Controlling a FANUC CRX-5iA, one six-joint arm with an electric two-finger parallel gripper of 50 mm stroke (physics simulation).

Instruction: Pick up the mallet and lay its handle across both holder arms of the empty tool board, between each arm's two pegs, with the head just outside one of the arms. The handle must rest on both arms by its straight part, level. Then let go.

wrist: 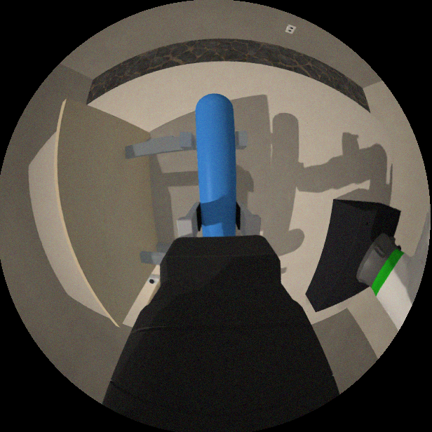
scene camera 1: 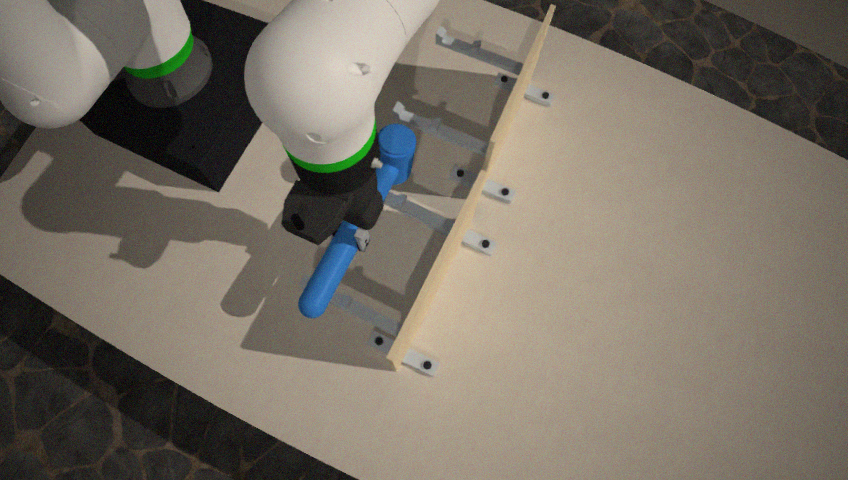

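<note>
The blue mallet has its handle (scene camera 1: 330, 276) (wrist: 216, 150) in my gripper (scene camera 1: 349, 233) (wrist: 218, 210), which is shut on it. The mallet head (scene camera 1: 397, 142) shows in the scene view, beyond the gripper and just outside the near board's upper arm (scene camera 1: 425, 215). The tool board (scene camera 1: 439, 267) (wrist: 105, 200) stands upright beside the handle. In the wrist view, the handle crosses the lower arm (scene camera 1: 371, 312) (wrist: 162, 146) between its inner peg (wrist: 187, 141) and outer peg (wrist: 241, 140). The upper arm's pegs are mostly hidden by the gripper and handle. Whether the handle touches the arms cannot be told.
A second upright board (scene camera 1: 518, 89) stands in line with the first, with two bare arms (scene camera 1: 490, 57) (scene camera 1: 458, 136); the nearer one is close to the mallet head. The black base plate (scene camera 1: 223, 136) (wrist: 340, 250) lies on the opposite side of the handle from the boards.
</note>
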